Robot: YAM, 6 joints.
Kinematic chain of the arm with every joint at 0, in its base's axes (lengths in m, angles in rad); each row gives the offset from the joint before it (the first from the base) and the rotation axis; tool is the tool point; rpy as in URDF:
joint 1: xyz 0 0 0.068 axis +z
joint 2: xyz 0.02 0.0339 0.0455 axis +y
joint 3: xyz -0.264 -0.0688 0 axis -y
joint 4: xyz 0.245 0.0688 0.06 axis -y
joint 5: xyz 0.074 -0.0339 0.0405 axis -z
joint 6: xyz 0.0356 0 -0.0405 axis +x
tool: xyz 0 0 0 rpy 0 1.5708 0
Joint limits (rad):
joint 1: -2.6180..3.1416
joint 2: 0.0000..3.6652
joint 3: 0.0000..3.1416
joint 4: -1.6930..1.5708
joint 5: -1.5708..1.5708
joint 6: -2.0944..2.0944
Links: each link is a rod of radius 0.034 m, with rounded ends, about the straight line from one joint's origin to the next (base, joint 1, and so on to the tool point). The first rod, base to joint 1, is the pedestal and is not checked.
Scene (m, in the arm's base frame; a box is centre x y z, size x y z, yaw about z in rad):
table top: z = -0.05
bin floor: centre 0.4 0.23 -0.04 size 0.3 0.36 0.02 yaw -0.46
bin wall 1: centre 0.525 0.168 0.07 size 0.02 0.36 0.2 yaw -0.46
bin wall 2: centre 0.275 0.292 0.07 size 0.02 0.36 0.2 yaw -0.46
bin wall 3: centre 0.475 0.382 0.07 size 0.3 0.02 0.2 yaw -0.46
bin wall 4: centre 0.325 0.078 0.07 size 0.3 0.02 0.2 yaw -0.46
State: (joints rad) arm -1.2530 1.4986 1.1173 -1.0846 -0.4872 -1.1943
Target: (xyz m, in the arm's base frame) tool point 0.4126 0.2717 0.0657
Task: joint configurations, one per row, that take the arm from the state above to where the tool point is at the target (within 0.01 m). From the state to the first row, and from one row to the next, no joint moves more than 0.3 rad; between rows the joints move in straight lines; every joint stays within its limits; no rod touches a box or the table.
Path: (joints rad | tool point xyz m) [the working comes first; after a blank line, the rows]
Joints at the target: 0.5466 2.4890 1.7980 -0.5201 -0.5192 -1.1943
Straight joint move there: touches bin wall 1, bin wall 4.

1: -0.9960 1.5918 1.2331 -1.0044 -0.4937 -1.1943 | 0.1760 -0.2407 0.2445
2: -0.7391 1.6849 1.3488 -0.9243 -0.5003 -1.1943 | 0.2578 -0.2119 0.2514
3: -0.4821 1.7781 1.4646 -0.8441 -0.5068 -1.1943 | 0.3342 -0.1554 0.2571
4: -0.2252 1.8712 1.5804 -0.7640 -0.5133 -1.1943 | 0.3956 -0.0727 0.2616
5: 0.0318 1.9644 1.6961 -0.6838 -0.5198 -1.1943 | 0.4334 0.0315 0.2648
6: 0.2888 2.0576 1.8119 -0.6037 -0.5264 -1.1943 | 0.4406 0.1496 0.2668
7: 0.5457 2.1507 1.9277 -0.5235 -0.5329 -1.1943 | 0.4126 0.2717 0.2676
8: 0.5461 2.3199 1.8628 -0.5218 -0.5261 -1.1943 | 0.4219 0.2773 0.1656
9: 0.5466 2.4890 1.7980 -0.5201 -0.5192 -1.1943 | 0.4126 0.2717 0.0657

